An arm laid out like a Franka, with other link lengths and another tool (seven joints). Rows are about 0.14 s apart.
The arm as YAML. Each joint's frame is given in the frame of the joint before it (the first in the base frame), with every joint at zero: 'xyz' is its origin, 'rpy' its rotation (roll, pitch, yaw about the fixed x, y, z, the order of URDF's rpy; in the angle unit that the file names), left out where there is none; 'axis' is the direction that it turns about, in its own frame. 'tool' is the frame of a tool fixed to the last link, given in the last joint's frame.
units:
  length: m
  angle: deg
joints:
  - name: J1
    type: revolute
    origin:
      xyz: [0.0, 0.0, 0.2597]
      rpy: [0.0, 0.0, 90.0]
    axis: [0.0, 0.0, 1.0]
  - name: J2
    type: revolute
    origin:
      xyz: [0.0, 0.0, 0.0]
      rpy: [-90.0, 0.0, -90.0]
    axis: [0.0, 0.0, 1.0]
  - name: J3
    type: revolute
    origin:
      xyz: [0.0, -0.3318, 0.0]
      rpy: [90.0, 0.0, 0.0]
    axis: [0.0, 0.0, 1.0]
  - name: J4
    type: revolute
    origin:
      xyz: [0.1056, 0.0, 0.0]
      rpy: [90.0, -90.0, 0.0]
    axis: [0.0, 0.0, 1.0]
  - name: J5
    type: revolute
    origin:
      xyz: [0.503, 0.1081, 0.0]
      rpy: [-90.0, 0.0, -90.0]
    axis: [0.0, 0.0, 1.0]
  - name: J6
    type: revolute
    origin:
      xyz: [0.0, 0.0, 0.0]
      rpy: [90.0, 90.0, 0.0]
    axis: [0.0, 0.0, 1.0]
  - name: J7
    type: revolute
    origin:
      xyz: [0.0, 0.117, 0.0]
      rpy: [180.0, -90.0, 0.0]
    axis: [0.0, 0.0, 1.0]
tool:
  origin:
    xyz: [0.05, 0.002, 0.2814]
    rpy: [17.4, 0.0, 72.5]
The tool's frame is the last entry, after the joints.
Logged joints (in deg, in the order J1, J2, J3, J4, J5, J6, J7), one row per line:
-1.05, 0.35, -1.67, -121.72, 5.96, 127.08, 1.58
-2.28, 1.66, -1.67, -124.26, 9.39, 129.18, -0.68
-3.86, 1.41, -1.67, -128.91, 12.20, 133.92, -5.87
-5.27, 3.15, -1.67, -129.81, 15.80, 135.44, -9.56
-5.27, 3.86, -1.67, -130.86, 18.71, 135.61, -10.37
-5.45, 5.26, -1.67, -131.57, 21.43, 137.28, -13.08
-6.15, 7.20, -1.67, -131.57, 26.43, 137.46, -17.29
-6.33, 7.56, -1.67, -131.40, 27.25, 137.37, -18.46
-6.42, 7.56, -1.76, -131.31, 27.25, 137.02, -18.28
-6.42, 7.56, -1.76, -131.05, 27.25, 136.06, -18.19
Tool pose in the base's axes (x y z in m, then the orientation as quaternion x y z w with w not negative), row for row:
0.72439, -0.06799, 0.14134, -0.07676, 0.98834, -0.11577, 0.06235
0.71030, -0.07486, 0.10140, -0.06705, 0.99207, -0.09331, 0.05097
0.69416, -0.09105, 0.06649, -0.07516, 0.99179, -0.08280, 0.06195
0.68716, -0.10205, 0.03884, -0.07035, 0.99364, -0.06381, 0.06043
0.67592, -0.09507, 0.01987, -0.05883, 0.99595, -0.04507, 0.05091
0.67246, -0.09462, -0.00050, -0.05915, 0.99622, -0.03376, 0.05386
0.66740, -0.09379, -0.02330, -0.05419, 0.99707, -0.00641, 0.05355
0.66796, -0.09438, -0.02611, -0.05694, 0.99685, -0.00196, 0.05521
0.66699, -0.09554, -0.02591, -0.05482, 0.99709, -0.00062, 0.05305
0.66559, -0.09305, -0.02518, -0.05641, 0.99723, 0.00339, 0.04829
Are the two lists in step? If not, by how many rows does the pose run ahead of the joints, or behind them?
They are in step.
